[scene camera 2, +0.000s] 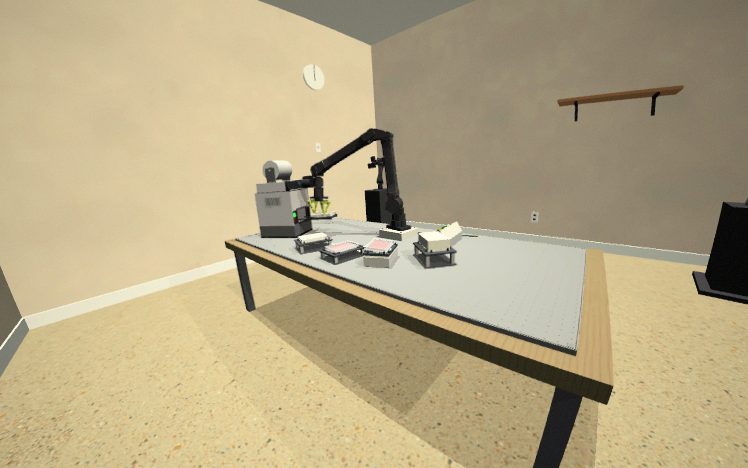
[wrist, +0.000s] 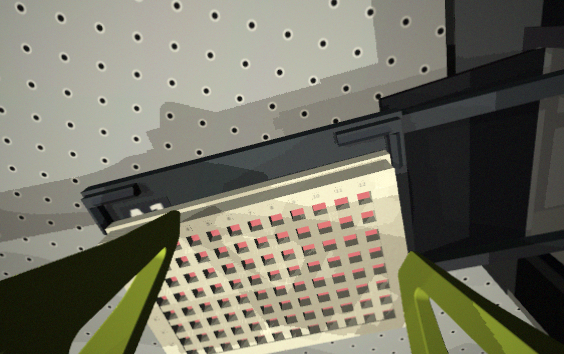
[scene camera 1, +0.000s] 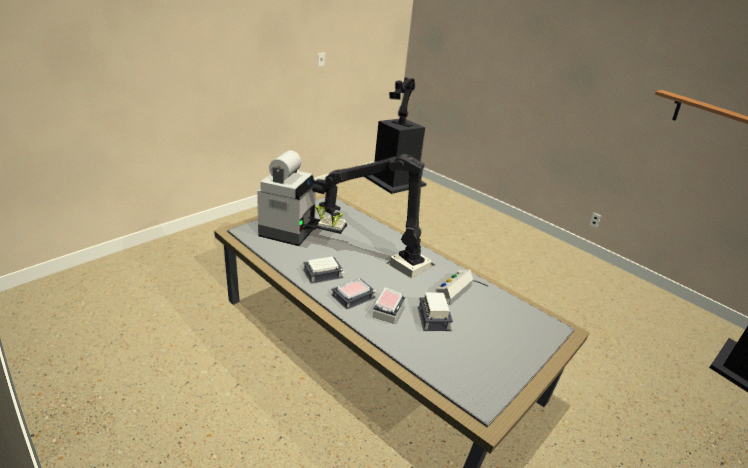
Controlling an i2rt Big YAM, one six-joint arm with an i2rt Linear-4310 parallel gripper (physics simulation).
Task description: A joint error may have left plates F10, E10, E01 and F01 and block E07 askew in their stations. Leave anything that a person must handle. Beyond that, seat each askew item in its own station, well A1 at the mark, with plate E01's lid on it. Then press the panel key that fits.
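My open gripper [scene camera 1: 328, 219] [scene camera 2: 319, 213] [wrist: 294, 242] points down at the machine's extended tray, one finger beyond each short side of a cream well plate [scene camera 1: 333, 221] [wrist: 280, 272] with pink in its wells. The plate lies on the dark tray [wrist: 215, 177]; a strip of tray shows along its far side, and its near side is partly out of view. On the table, a white-topped plate [scene camera 1: 323, 264] [scene camera 2: 313, 237], a pink plate [scene camera 1: 354, 289] [scene camera 2: 342, 248], a second pink plate [scene camera 1: 389, 299] [scene camera 2: 380, 246] and a tall white block [scene camera 1: 436, 304] [scene camera 2: 434, 240] sit on separate stations. Their labels are unreadable.
The grey machine [scene camera 1: 281, 212] [scene camera 2: 275, 212], with a green light and a roll on top, stands beside the gripper. The key panel [scene camera 1: 458, 285] [scene camera 2: 453, 232], with blue, yellow and green keys, stands behind the white block. The arm's base [scene camera 1: 410, 264] [scene camera 2: 397, 234] is mid-table.
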